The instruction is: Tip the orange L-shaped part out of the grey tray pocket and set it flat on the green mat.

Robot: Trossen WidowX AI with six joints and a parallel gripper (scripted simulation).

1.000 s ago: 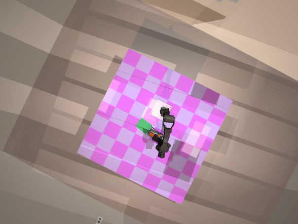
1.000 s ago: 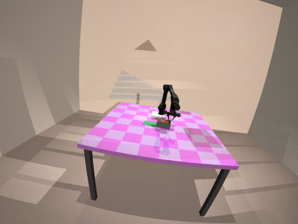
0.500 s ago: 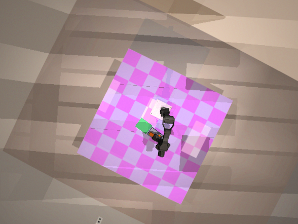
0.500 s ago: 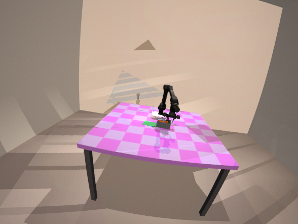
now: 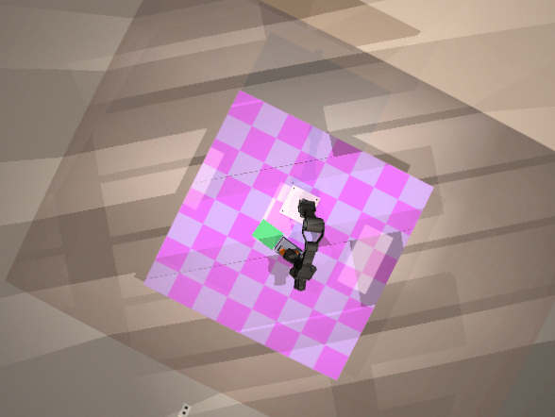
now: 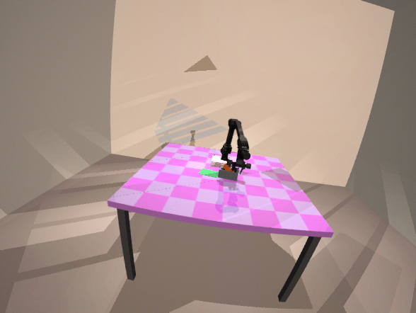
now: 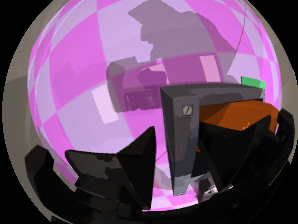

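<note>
Right now my gripper tip is 6 cm to the left of the orange L-shaped part, 1 cm below it and 1 cm past it. Also, from my gripper tip: green mat 22 cm to the right, 5 cm below, 2 cm behind.
</note>
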